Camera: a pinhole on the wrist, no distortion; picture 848 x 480 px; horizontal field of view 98.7 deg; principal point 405.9 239.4 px. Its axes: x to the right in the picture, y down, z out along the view. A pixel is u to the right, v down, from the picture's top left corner.
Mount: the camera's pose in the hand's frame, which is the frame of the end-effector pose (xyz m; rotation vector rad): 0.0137 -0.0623 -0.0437 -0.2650 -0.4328 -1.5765
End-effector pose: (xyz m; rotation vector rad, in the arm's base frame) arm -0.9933 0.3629 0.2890 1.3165 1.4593 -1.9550
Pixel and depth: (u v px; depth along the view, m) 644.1 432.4 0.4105
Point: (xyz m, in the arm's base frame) -1.3890 0.0431 0.2268
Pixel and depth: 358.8 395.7 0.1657
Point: -1.0553 0.2757 0.2185
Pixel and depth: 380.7 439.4 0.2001
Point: -1.0846 0.2465 0.1863
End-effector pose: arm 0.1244 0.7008 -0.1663 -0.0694 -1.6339 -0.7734
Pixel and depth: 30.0 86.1 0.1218
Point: 0.1763 0.8001 -0.1579
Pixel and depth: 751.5 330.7 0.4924
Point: -0.5400 0.7800 -0.2368
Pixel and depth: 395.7 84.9 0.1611
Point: 0.0675 0.7828 -0.2243
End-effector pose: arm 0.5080 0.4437 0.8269 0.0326 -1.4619 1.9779
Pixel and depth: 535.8 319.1 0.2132
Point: 0.4354 0.3082 0.9434
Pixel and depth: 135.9 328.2 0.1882
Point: 0.3694 0.3858 0.7517
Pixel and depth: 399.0 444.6 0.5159
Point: 0.0657 0.1607 0.9550
